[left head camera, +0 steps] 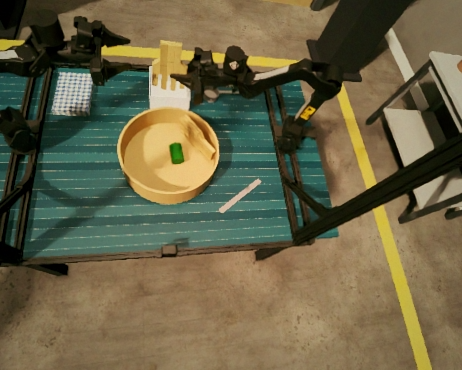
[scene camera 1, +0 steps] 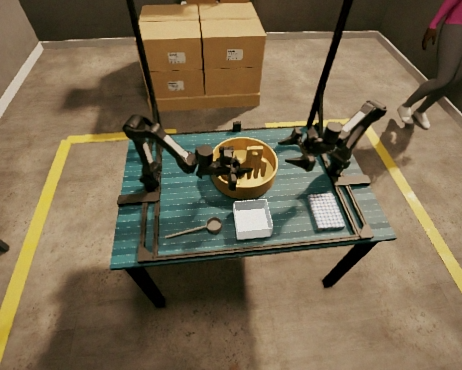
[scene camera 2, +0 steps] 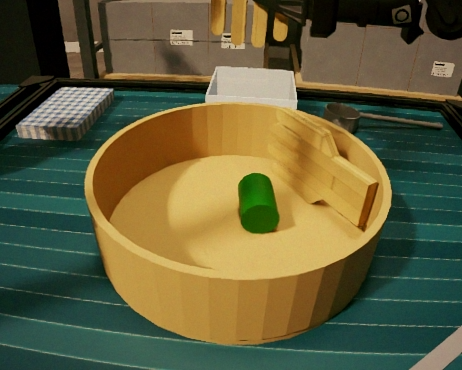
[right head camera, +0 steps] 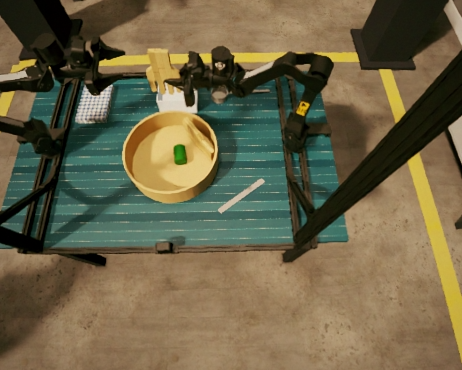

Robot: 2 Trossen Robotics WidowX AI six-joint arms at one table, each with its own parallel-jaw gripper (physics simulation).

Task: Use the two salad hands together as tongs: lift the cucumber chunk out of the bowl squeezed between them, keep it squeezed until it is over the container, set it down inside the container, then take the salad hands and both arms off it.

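Pixels of known places: left gripper, fingertip midpoint: (left head camera: 131,53) (scene camera 1: 281,151) (right head camera: 124,63); right gripper, fingertip midpoint: (left head camera: 169,73) (scene camera 1: 252,167) (right head camera: 164,78); left arm's base, origin of the base link: (left head camera: 24,145) (scene camera 1: 335,170) (right head camera: 51,151); right arm's base, origin of the base link: (left head camera: 285,147) (scene camera 1: 152,185) (right head camera: 293,145).
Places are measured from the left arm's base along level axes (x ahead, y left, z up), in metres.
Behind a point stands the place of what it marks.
The green cucumber chunk (left head camera: 177,153) @(x 0.494, y -0.048, z 0.033 m) (right head camera: 180,154) @(x 0.498, y -0.046, z 0.032 m) (scene camera 2: 258,203) @(x 0.493, y -0.064, z 0.033 m) lies on the floor of the round wooden bowl (left head camera: 167,196) @(x 0.456, y -0.211, z 0.054 m) (right head camera: 172,195) @(x 0.483, y -0.211, z 0.056 m) (scene camera 1: 244,190) @(x 0.489, y 0.113, z 0.051 m) (scene camera 2: 235,305) @(x 0.479, y -0.211, z 0.042 m). One salad hand (left head camera: 199,137) @(x 0.567, y -0.010, z 0.076 m) (right head camera: 201,139) @(x 0.576, y -0.011, z 0.073 m) (scene camera 2: 325,167) @(x 0.570, y -0.014, z 0.054 m) leans against the bowl's inner wall, right of the chunk in the head views. My right gripper (left head camera: 180,78) (right head camera: 172,81) @(x 0.469, y 0.127, z 0.222 m) (scene camera 1: 245,170) @(x 0.469, y 0.127, z 0.222 m) is shut on the other salad hand (left head camera: 171,57) @(x 0.472, y 0.120, z 0.291 m) (right head camera: 161,67) @(x 0.471, y 0.120, z 0.277 m) (scene camera 1: 255,157) @(x 0.466, y 0.134, z 0.287 m) (scene camera 2: 239,20) @(x 0.454, y 0.120, z 0.189 m), held upright with tines down, high near the white container (left head camera: 170,100) @(x 0.476, y 0.172, z 0.038 m) (right head camera: 177,105) @(x 0.476, y 0.173, z 0.030 m) (scene camera 1: 253,222) @(x 0.464, y 0.243, z -0.017 m) (scene camera 2: 252,85) @(x 0.472, y 0.316, z 0.023 m). My left gripper (left head camera: 128,54) @(x 0.363, y 0.122, z 0.295 m) (right head camera: 122,65) @(x 0.363, y 0.122, z 0.295 m) (scene camera 1: 283,152) @(x 0.363, y 0.122, z 0.295 m) is open and empty, apart from both hands.
A checkered block (left head camera: 72,94) @(x 0.127, y 0.212, z 0.006 m) (right head camera: 94,105) @(x 0.133, y 0.204, z 0.005 m) (scene camera 1: 326,211) @(x 0.130, y 0.235, z 0.005 m) (scene camera 2: 65,112) @(x 0.139, y 0.195, z 0.005 m) lies on the table near the left arm's side. A small ladle (scene camera 1: 214,225) @(x 0.637, y 0.241, z -0.015 m) (scene camera 2: 342,116) @(x 0.647, y 0.276, z -0.011 m) lies beside the container. A pale strip (left head camera: 240,196) @(x 0.711, y -0.192, z -0.017 m) (right head camera: 241,196) @(x 0.711, y -0.192, z -0.017 m) lies beside the bowl.
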